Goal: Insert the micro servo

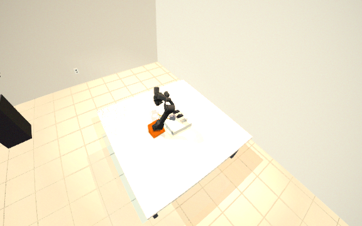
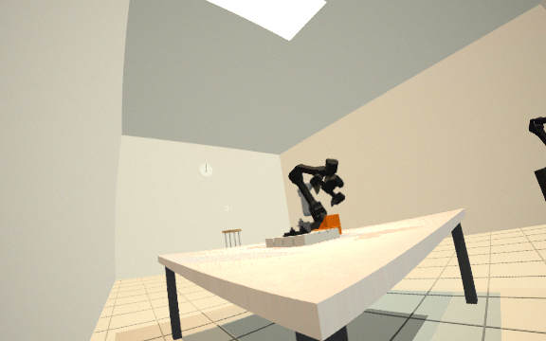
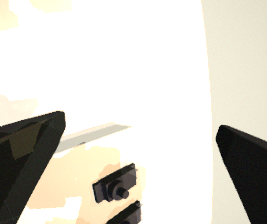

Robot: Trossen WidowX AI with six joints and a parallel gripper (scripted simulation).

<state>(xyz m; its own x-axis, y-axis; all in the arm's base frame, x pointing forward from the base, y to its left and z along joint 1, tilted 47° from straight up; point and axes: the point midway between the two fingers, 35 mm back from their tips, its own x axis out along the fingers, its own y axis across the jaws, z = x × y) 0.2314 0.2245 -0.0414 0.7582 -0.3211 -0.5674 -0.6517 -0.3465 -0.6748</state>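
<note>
Now: gripper tip 19 cm to the left of the white robot deck, 16 cm above it and 5 cm past it.
</note>
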